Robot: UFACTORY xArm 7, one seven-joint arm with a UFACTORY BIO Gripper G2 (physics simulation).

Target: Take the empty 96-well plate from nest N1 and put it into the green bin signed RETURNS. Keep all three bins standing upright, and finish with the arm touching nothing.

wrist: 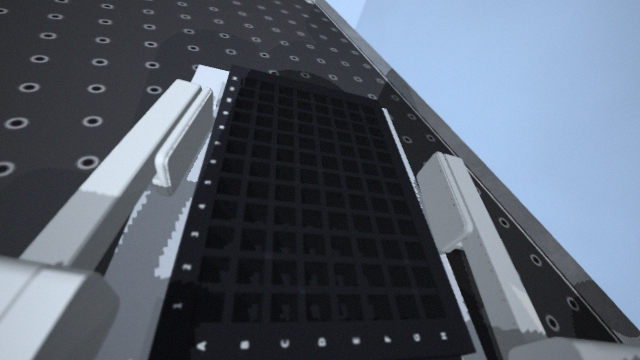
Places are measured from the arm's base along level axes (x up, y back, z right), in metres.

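Pixels of known places: hand at its tool point: [326, 170].
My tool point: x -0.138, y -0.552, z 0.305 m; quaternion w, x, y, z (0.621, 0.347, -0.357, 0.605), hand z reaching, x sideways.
Note:
Ahead of a thing's pixels: the offset from my tool point to its top centre. Level surfaces: height alone.
The black 96-well plate {dz -0.003, dx +0.002, dy +0.000 m} [320, 200] sits on the pale nest {dz -0.003, dx -0.010, dy +0.000 m} [142, 250] in the middle of the wrist view. Its row letters A to H run along the near edge and its numbers along the left edge. The wells look dark and empty. My gripper [316, 170] is partly open, with one finger beside each long side of the plate. The left pad is close to the plate's left edge and the right pad close to its right edge; neither grips it. The nest's label does not show. The green RETURNS bin does not show in this view.
The dark perforated deck {dx -0.024 m} [70, 105] extends to the left of and behind the nest. A grey border [450, 137] runs diagonally along the deck's right side, close beyond the right finger. Pale blue background lies past it.

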